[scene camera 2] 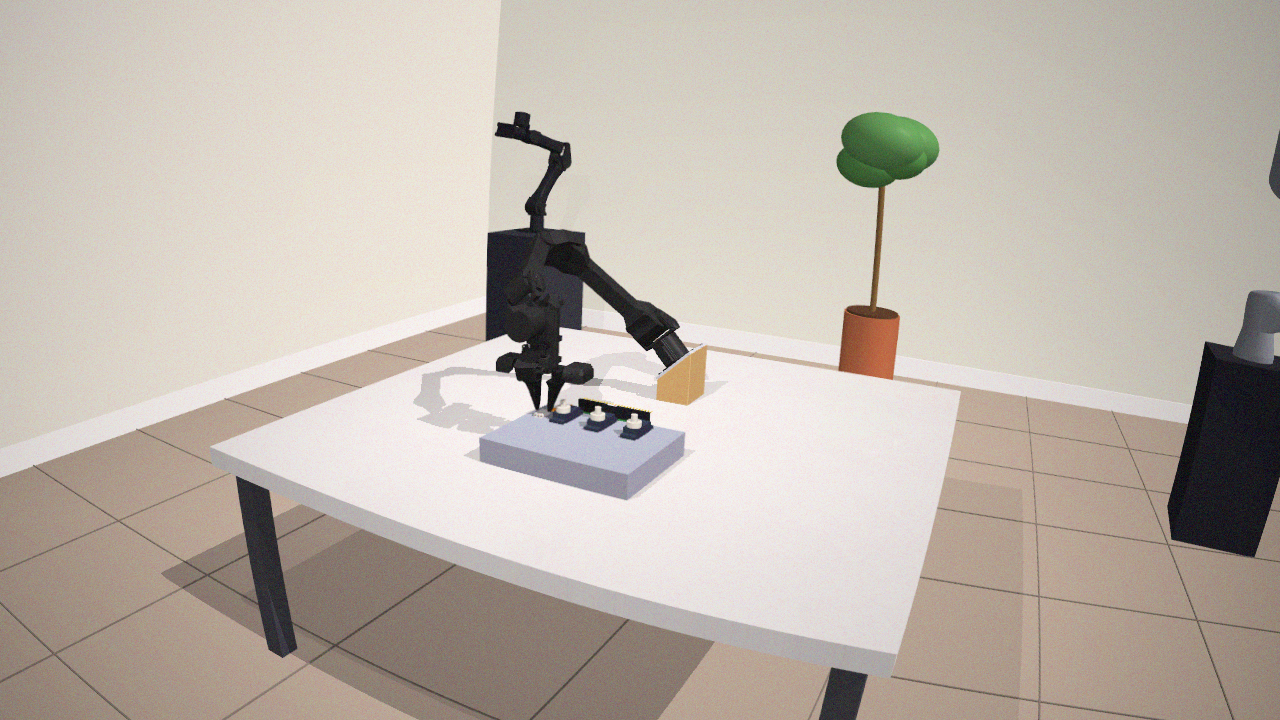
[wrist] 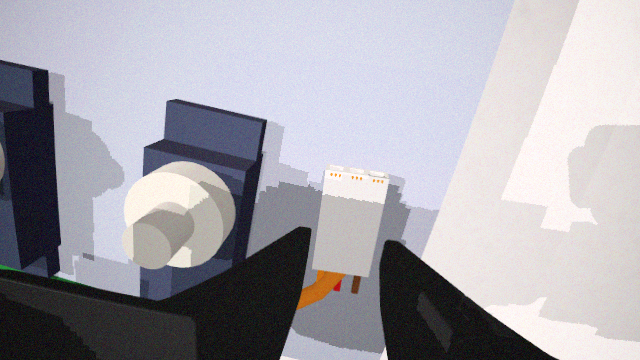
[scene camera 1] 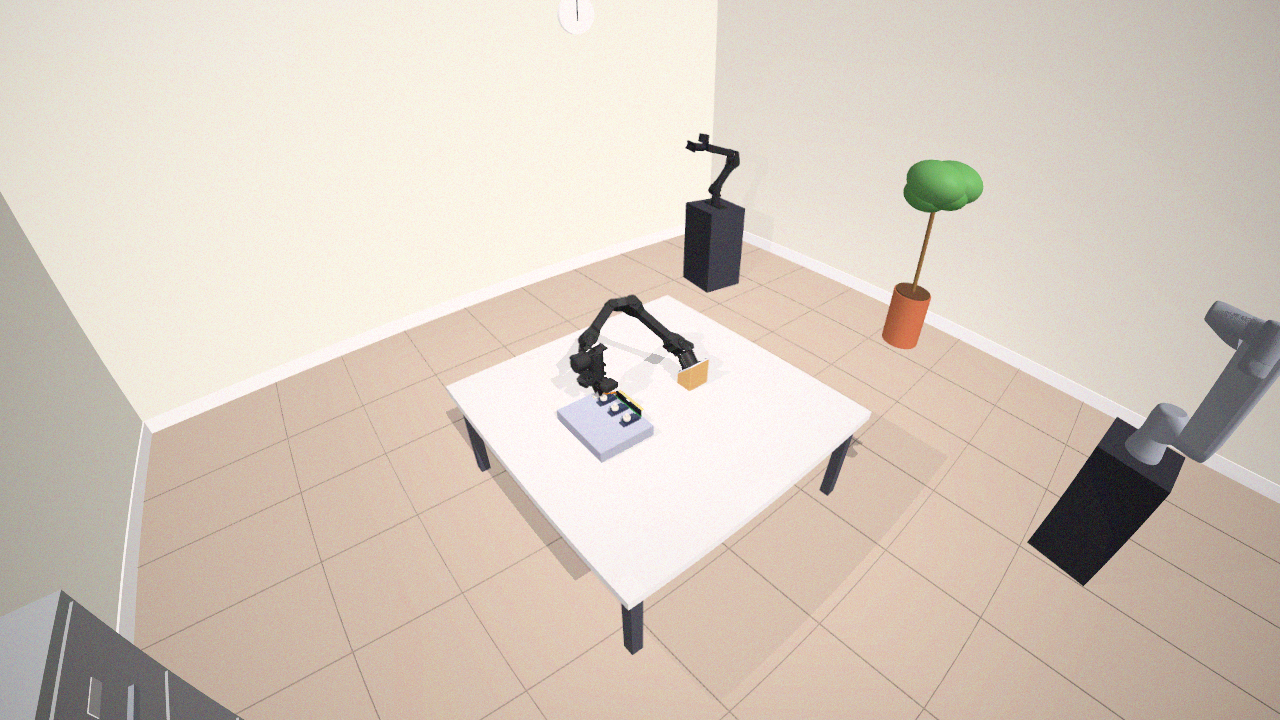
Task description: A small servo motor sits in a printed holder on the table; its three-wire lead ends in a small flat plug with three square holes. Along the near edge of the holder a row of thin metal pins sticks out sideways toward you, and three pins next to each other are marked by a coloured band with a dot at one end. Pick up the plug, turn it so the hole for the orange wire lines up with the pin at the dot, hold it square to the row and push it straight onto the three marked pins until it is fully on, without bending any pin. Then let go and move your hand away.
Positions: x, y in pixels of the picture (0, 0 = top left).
Scene:
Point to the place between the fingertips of my gripper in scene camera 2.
At 543, 410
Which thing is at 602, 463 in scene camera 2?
A grey holder.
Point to a grey holder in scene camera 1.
602, 435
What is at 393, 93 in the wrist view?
A grey holder.

